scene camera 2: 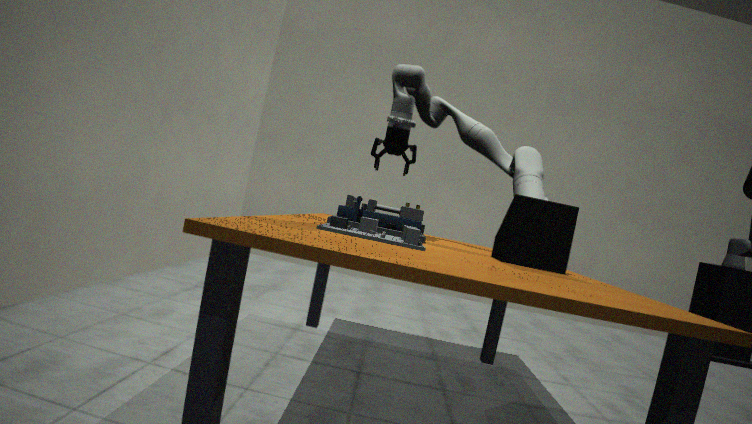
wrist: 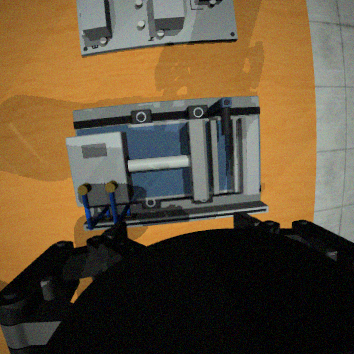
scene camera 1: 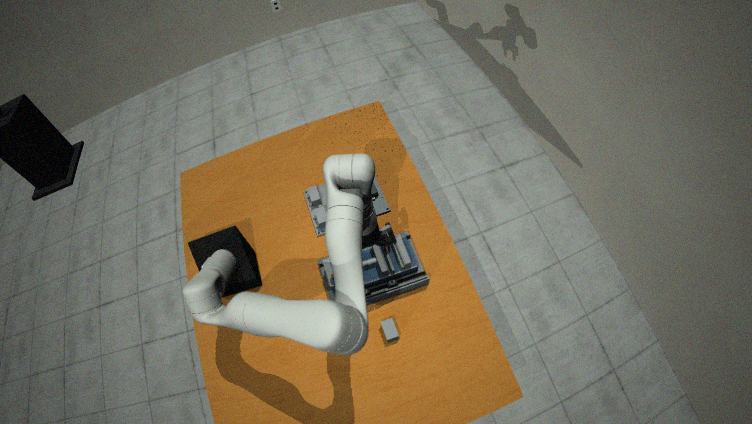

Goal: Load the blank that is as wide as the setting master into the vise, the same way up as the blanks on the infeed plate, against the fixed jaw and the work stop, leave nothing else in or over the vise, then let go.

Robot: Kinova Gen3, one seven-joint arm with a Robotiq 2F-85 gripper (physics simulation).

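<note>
My gripper is open and empty, high above the vise. The vise has a blue bed, a movable jaw on a pale rod and a fixed jaw at the right in the wrist view. A dark bar with a blue end, perhaps the work stop, crosses the jaw gap. No blank shows between the jaws. The infeed plate carries grey blanks; the arm partly hides it. A loose grey block lies beyond the vise; whether it is the setting master is unclear.
A pale housing with two brass-topped posts stands at the vise's left end in the wrist view. A raised rail runs along the vise's near side. The black robot base stands on the orange table.
</note>
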